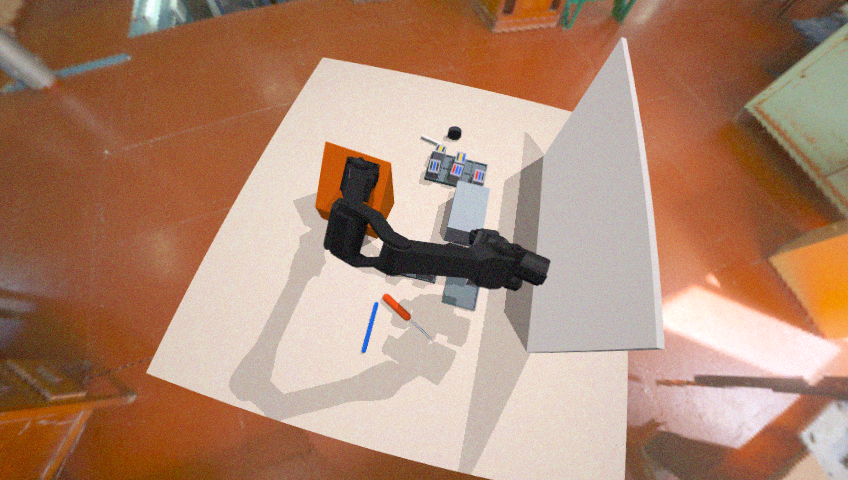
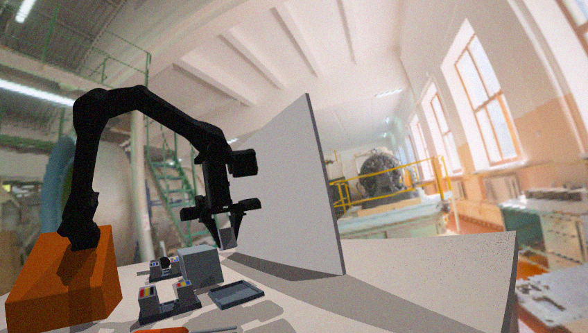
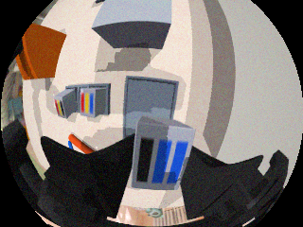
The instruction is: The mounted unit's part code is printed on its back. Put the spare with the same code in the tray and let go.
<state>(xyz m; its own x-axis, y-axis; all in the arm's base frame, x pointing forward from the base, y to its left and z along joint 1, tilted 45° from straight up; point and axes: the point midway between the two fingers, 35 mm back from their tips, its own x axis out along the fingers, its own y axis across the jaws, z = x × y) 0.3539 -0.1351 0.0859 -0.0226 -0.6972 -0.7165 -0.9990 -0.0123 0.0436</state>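
The flat grey tray lies 10 mm behind my gripper tip and 110 mm below it. The rest, counted from my gripper tip: blue marker pen: 220 mm behind, 200 mm to the right, 110 mm below; then tall grey panel: 190 mm ahead, 220 mm to the left, 110 mm above; then grey mounted unit: 60 mm behind, 210 mm to the left, 70 mm below.
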